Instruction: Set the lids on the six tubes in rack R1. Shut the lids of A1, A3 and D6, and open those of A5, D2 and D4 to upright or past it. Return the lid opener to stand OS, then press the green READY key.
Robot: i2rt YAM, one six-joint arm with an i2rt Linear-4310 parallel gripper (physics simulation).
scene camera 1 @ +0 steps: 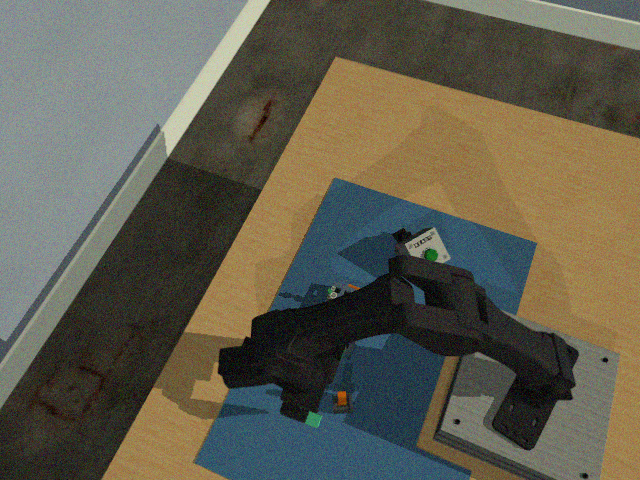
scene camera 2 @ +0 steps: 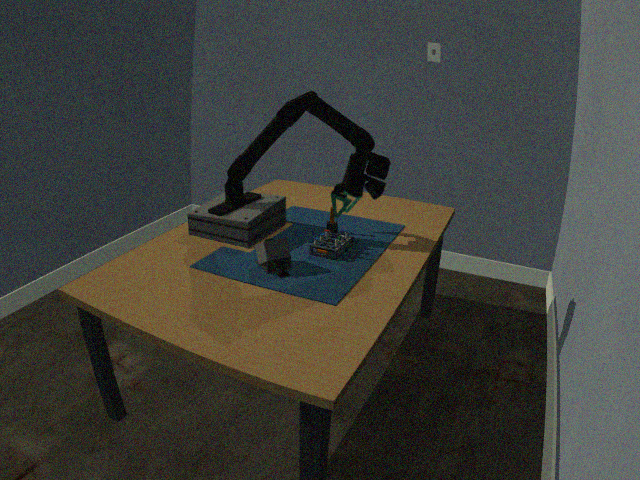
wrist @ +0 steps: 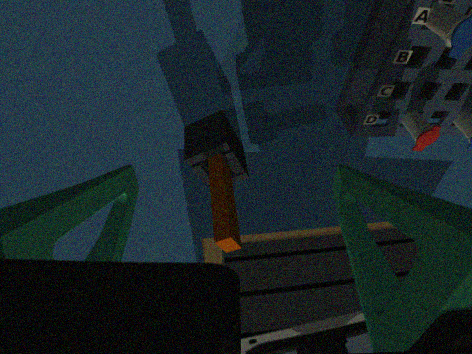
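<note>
My gripper is open, its green fingers wide apart on either side of the lid opener's orange handle in the wrist view. The orange lid opener stands upright in its dark stand on the mat. Rack R1 shows partly at the wrist view's upper right, with row letters A to D. A red lid shows by a row D tube and a blue lid by row A. The lid angles cannot be told. The arm partly hides the rack in scene camera 1.
The white-faced box with the green READY key stands tilted on the blue mat. The arm's grey base plate is on the wooden table.
</note>
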